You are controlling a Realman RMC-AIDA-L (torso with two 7-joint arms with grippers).
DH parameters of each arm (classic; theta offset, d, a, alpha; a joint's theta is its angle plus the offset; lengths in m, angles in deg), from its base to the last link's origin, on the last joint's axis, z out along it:
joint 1: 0 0.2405 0 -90
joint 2: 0 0 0 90
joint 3: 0 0.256 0 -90
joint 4: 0 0 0 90
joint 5: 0 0.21 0 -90
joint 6: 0 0 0 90
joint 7: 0 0.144 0 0
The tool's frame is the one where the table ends.
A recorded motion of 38 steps. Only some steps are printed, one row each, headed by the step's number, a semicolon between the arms.
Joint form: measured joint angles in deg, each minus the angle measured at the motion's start. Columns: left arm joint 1, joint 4, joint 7, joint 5, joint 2, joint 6, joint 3; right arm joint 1, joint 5, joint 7, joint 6, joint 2, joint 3, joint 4.
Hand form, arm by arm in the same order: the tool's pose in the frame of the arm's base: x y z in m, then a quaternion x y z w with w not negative. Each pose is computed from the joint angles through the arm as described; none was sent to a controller.
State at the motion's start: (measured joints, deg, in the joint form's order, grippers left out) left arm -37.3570 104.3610 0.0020 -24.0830 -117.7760 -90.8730 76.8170; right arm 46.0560 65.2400 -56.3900 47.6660 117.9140 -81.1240 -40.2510
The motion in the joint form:
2: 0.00 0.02 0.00 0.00 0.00 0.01 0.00; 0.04 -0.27 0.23 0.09 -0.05 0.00 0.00
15: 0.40 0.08 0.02 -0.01 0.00 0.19 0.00; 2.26 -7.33 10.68 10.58 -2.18 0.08 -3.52
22: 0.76 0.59 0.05 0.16 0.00 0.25 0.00; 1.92 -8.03 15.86 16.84 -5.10 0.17 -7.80
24: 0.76 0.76 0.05 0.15 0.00 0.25 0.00; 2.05 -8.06 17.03 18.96 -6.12 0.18 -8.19
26: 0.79 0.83 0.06 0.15 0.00 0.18 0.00; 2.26 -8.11 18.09 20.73 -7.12 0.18 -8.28
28: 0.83 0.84 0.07 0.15 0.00 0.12 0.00; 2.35 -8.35 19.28 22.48 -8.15 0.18 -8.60
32: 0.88 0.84 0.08 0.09 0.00 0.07 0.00; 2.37 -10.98 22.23 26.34 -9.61 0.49 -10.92
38: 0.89 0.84 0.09 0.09 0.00 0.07 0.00; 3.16 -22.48 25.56 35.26 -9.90 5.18 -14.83
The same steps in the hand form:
2: -0.0855 0.3687 0.0825 -0.83157 -0.41199 0.00395 0.37247; 0.1683 0.4297 -0.0642 -0.92493 0.30220 0.06179 0.22217
15: -0.0876 0.3684 0.0828 -0.83033 -0.41380 0.00366 0.37323; 0.1579 0.4255 -0.0510 -0.92877 0.32496 0.00879 0.17808
22: -0.0882 0.3675 0.0842 -0.82933 -0.41298 0.00243 0.37636; 0.1541 0.4257 -0.0265 -0.92482 0.34180 -0.00501 0.16690
24: -0.0876 0.3673 0.0845 -0.82961 -0.41197 0.00150 0.37686; 0.1556 0.4249 -0.0198 -0.92322 0.34891 -0.01403 0.16043
26: -0.0877 0.3671 0.0846 -0.82964 -0.41193 0.00177 0.37684; 0.1575 0.4247 -0.0134 -0.92099 0.35627 -0.02307 0.15594
28: -0.0880 0.3669 0.0846 -0.82955 -0.41229 0.00231 0.37665; 0.1598 0.4245 -0.0063 -0.91822 0.36366 -0.03280 0.15342
32: -0.0883 0.3667 0.0845 -0.82960 -0.41273 0.00266 0.37604; 0.1615 0.4235 0.0081 -0.91351 0.37065 -0.06004 0.15657
38: -0.0884 0.3667 0.0845 -0.82960 -0.41273 0.00272 0.37604; 0.1698 0.4210 0.0342 -0.89790 0.37991 -0.13415 0.17733

